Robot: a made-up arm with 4 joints.
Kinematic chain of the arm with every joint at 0, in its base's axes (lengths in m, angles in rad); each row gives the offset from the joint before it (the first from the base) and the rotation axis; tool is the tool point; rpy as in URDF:
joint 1: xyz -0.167 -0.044 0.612 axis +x
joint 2: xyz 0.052 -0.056 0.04 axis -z
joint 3: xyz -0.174 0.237 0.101 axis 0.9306 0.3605 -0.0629
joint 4: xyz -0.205 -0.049 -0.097 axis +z
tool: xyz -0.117 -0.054 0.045 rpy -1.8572 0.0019 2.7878
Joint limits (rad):
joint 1: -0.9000..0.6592
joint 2: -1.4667..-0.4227
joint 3: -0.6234..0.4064
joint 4: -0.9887..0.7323
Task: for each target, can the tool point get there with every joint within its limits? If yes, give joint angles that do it. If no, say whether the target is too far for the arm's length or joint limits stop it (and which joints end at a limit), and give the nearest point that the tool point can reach.
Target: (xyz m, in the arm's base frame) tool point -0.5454 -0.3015 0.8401
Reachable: yes | joints -0.4935 -0.8363 -0.3191 -0.1836
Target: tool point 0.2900 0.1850 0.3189
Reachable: no: joint limits stop it (at a limit: joint 1, joint 2, joint 4) | nearest point -0.2168 -0.4803 0.4043 | short by 0.841 m
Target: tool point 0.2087 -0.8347 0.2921
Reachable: no: too far | nearest point -0.2128 -0.5112 0.4230 | short by 0.547 m
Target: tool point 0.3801 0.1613 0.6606
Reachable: no: joint limits stop it (at a limit: joint 1, joint 2, joint 3, joint 4) | nearest point -0.2015 -0.2243 1.0633 | short by 0.806 m
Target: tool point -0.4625 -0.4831 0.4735
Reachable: yes | joints 0.4890 -1.1549 -0.1032 -0.2531
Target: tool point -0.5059 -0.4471 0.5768
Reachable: yes | joints 0.2847 -0.9956 -0.2462 -0.2195
